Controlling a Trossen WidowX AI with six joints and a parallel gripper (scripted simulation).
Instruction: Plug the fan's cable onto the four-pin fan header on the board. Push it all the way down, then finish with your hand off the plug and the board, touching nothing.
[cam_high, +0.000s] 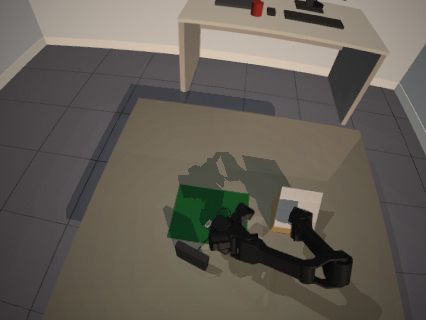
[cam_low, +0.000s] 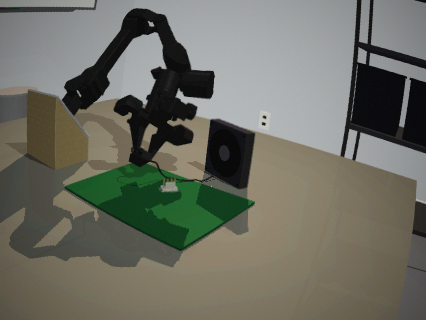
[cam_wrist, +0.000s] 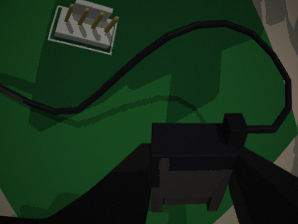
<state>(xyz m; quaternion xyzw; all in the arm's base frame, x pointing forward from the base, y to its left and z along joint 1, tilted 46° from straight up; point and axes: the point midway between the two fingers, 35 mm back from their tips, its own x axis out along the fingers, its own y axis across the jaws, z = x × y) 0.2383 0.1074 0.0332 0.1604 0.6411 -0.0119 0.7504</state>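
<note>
The green board is 8 cm ahead of my gripper tip, 3 cm to the right of it and 6 cm below it. Also, from my gripper tip: black fan: 9 cm ahead, 16 cm to the left, 1 cm above; black plug: 1 cm behind.
</note>
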